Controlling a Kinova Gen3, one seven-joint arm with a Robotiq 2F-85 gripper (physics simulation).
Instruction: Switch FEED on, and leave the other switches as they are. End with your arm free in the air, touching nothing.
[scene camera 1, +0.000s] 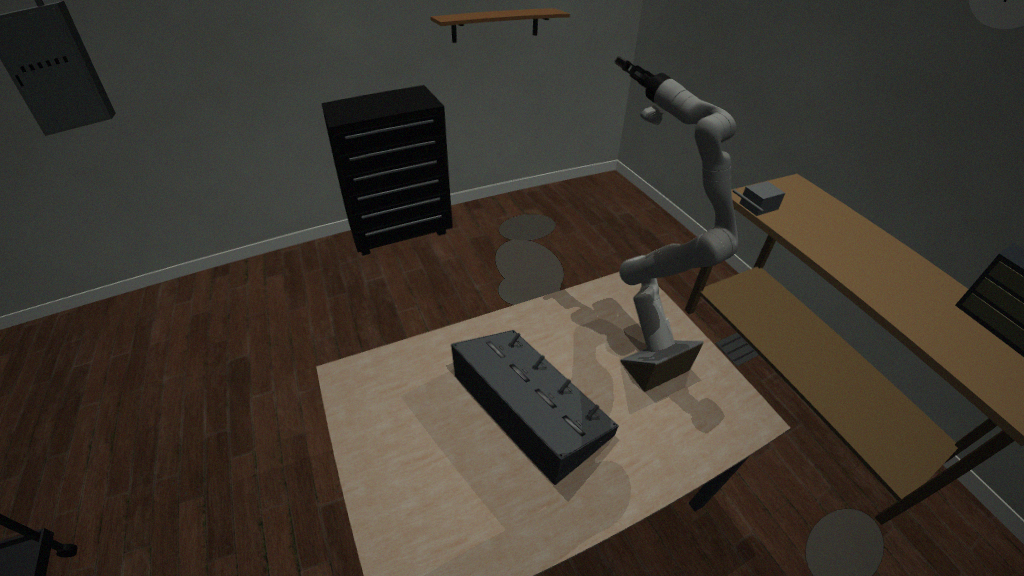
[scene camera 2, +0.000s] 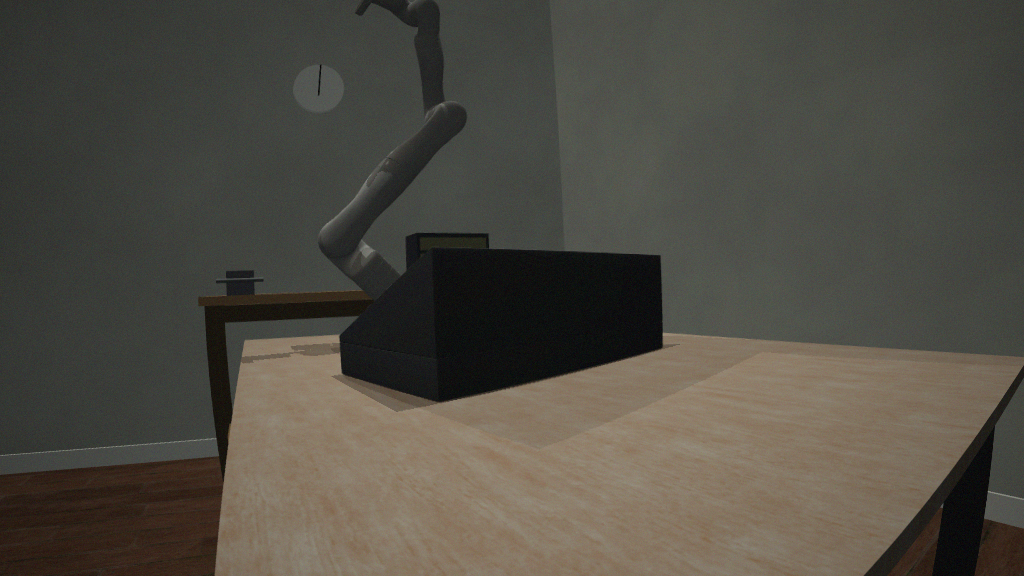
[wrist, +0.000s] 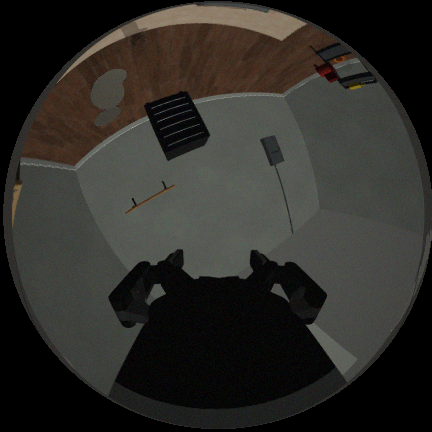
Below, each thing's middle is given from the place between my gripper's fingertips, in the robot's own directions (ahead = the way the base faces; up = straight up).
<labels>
Now: the dark grey switch box (scene camera 2: 460, 321) 350 mm ahead of my hand, 360 mm to the left of it and 850 mm below it.
</labels>
